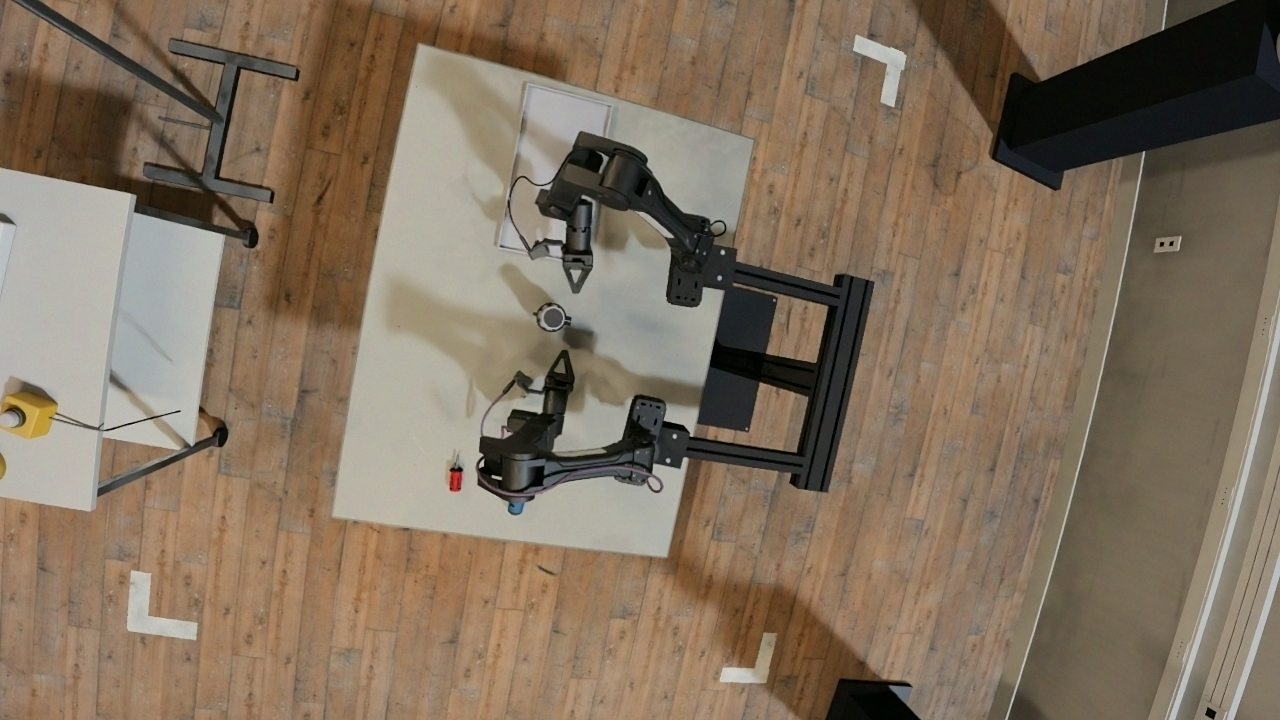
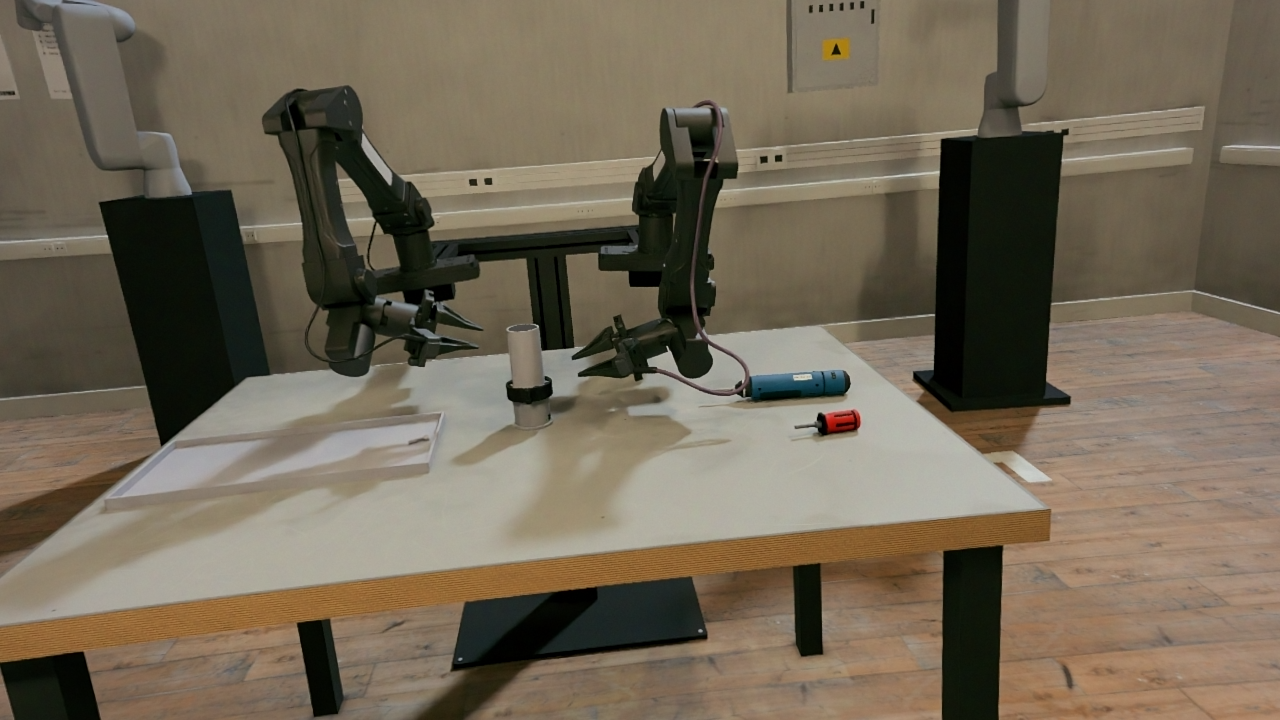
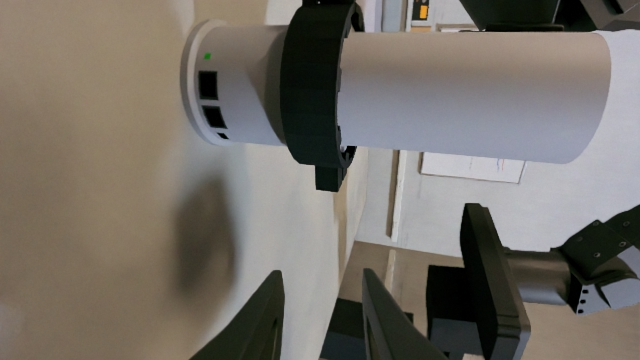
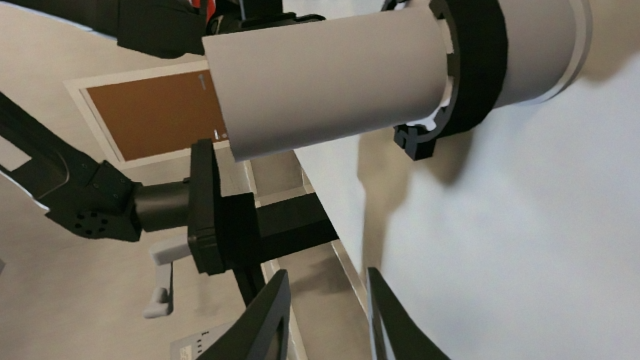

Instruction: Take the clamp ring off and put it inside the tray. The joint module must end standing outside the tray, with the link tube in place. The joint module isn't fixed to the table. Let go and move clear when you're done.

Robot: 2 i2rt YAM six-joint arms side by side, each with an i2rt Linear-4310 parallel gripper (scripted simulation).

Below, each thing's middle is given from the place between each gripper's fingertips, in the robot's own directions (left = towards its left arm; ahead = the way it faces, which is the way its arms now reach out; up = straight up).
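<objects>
From my right hand (image 2: 480,338): black clamp ring (image 2: 537,393), 3 cm ahead, 8 cm to the left, 8 cm below; pale link tube (image 2: 524,344), 3 cm ahead, 7 cm to the left, 3 cm below; white tray (image 2: 286,458), 11 cm ahead, 27 cm to the right, 14 cm below; grey joint module (image 3: 229,75), 3 cm ahead, 8 cm to the left, 11 cm below.
My left gripper (image 2: 574,366): 5 cm short of the black clamp ring, 8 cm to the left of it, 2 cm above it. From my left hand: pale link tube, 5 cm ahead, 9 cm to the right, 3 cm above; white tray, 13 cm ahead, 43 cm to the right, 7 cm below; grey joint module, 5 cm ahead, 8 cm to the right, 5 cm below. Going by their middles, white tray farthest from my left gripper of the things named here.
</objects>
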